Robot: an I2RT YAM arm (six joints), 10 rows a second.
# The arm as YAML. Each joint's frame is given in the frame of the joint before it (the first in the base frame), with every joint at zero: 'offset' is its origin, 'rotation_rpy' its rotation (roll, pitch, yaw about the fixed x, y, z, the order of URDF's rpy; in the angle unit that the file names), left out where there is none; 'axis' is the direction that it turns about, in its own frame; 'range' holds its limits. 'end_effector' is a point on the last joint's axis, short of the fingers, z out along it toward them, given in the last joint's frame.
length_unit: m
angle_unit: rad
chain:
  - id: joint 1
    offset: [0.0, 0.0, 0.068]
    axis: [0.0, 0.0, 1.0]
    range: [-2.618, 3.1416]
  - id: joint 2
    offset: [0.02, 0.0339, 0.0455]
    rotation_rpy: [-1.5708, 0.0, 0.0]
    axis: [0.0, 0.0, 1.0]
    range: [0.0, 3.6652]
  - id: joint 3
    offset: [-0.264, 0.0, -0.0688]
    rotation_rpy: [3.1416, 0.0, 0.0]
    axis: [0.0, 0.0, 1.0]
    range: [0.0, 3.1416]
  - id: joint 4
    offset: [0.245, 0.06, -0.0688]
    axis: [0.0, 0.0, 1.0]
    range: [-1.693, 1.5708]
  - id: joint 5
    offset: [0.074, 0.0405, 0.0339]
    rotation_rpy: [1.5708, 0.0, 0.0]
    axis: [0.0, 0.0, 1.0]
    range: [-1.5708, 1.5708]
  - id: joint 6
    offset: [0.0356, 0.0, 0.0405]
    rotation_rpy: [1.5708, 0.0, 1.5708]
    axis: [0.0, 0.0, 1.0]
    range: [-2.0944, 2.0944]
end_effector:
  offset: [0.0, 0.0, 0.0]
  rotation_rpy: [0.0, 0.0, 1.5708]
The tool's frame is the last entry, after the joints.
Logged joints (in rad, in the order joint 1, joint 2, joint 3, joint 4, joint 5, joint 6), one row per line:
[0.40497, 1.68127, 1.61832, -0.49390, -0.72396, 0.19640]
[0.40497, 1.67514, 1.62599, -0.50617, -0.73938, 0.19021]
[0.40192, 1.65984, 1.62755, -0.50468, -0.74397, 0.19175]
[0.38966, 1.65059, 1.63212, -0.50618, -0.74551, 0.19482]
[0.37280, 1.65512, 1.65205, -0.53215, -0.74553, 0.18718]
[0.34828, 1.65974, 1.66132, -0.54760, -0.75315, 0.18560]
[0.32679, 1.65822, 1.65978, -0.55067, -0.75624, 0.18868]
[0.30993, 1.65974, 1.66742, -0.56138, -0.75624, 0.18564]
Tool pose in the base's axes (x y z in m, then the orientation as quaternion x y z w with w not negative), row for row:
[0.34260, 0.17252, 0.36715, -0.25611, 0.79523, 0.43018, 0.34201]
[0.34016, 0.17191, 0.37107, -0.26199, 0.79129, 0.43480, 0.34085]
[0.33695, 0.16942, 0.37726, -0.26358, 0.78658, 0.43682, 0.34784]
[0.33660, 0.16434, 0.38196, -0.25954, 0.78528, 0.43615, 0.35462]
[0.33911, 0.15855, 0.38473, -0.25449, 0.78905, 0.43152, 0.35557]
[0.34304, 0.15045, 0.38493, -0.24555, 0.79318, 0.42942, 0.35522]
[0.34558, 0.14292, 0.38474, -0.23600, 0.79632, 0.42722, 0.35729]
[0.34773, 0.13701, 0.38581, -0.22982, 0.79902, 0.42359, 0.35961]
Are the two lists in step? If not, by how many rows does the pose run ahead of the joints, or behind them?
They are in step.
